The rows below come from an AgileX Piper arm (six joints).
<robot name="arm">
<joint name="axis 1" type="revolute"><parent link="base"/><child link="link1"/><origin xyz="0 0 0.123"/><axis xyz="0 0 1"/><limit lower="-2.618" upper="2.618"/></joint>
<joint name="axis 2" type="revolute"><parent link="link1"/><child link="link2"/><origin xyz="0 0 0"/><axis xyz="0 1 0"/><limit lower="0" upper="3.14"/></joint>
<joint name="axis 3" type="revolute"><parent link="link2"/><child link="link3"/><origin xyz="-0.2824 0 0.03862"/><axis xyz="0 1 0"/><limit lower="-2.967" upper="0"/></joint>
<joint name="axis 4" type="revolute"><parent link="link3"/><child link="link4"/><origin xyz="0.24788 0 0.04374"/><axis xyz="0.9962 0 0.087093"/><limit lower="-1.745" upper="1.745"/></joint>
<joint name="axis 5" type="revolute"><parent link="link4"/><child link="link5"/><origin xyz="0 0 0"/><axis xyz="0 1 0"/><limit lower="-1.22" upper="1.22"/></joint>
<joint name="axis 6" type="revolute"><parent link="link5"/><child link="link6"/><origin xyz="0.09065 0 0.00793"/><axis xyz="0.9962 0 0.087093"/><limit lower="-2.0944" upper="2.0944"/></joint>
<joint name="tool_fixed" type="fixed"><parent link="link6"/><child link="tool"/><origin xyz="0 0 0" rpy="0 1.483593 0"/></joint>
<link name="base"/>
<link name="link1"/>
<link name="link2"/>
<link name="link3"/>
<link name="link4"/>
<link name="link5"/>
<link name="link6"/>
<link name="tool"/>
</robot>
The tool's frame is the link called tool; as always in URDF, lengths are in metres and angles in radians.
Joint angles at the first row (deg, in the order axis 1, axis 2, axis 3, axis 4, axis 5, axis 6):
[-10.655, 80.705, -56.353, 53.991, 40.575, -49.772]
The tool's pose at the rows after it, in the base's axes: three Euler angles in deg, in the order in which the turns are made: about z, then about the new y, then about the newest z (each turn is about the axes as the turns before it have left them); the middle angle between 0 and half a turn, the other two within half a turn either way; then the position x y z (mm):
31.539 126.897 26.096 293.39 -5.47 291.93
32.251 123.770 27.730 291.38 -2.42 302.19
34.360 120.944 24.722 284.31 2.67 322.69
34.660 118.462 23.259 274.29 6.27 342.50
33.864 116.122 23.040 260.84 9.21 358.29
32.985 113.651 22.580 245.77 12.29 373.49
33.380 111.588 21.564 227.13 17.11 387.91
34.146 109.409 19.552 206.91 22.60 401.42
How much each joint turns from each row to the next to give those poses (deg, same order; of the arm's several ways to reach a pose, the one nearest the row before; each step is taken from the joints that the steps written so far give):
[-0.001, -0.241, -0.001, 1.212, 0.276, -0.117]
[0.001, -1.118, -0.386, 3.385, 0.687, -0.493]
[-0.002, -2.200, -1.846, 0.889, 3.229, -2.414]
[0.003, -2.759, -1.349, -0.001, 1.752, 0.920]
[-0.002, -3.360, -0.115, 0.000, 0.436, 2.326]
[0.001, -3.554, 0.001, 0.000, 0.256, 2.152]
[-0.001, -3.858, -0.001, -0.225, 1.559, 1.450]
[-0.002, -3.954, 0.000, 0.111, 1.806, 0.239]

